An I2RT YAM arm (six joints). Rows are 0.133 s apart.
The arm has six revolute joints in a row. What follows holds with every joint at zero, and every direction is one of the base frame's.
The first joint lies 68 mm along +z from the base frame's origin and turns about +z.
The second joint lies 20 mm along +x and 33.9 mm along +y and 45.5 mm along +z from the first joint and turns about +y.
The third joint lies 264 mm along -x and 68.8 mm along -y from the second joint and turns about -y.
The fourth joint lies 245 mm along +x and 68.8 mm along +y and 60 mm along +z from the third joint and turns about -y.
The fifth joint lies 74 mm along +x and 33.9 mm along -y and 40.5 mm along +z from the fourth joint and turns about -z.
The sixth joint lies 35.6 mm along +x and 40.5 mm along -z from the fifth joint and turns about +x.
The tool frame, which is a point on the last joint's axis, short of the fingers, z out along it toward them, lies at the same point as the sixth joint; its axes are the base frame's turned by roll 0, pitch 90 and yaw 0 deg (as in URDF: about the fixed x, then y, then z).
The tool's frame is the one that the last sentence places.
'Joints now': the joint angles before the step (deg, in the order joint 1, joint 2, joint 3, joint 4, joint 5, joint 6). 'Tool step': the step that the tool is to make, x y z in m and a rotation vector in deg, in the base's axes. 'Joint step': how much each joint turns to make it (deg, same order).
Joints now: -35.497 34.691 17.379 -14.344 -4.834 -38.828
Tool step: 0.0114 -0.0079 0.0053 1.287 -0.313 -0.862
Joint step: 0.104 5.546 2.265 2.919 0.172 1.560
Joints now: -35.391 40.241 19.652 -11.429 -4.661 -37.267
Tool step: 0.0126 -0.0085 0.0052 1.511 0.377 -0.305
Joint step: 0.074 5.760 2.911 1.755 -0.227 1.062
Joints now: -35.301 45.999 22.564 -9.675 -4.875 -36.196
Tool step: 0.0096 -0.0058 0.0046 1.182 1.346 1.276
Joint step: 0.034 4.131 2.918 -0.620 -1.134 -0.542
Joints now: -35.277 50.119 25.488 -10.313 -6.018 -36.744
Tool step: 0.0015 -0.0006 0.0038 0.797 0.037 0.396
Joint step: -0.017 0.427 1.174 -1.207 -0.700 0.278
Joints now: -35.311 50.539 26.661 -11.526 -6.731 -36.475
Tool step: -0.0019 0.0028 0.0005 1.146 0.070 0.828
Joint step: 0.163 -0.854 0.072 -1.601 -1.063 0.342
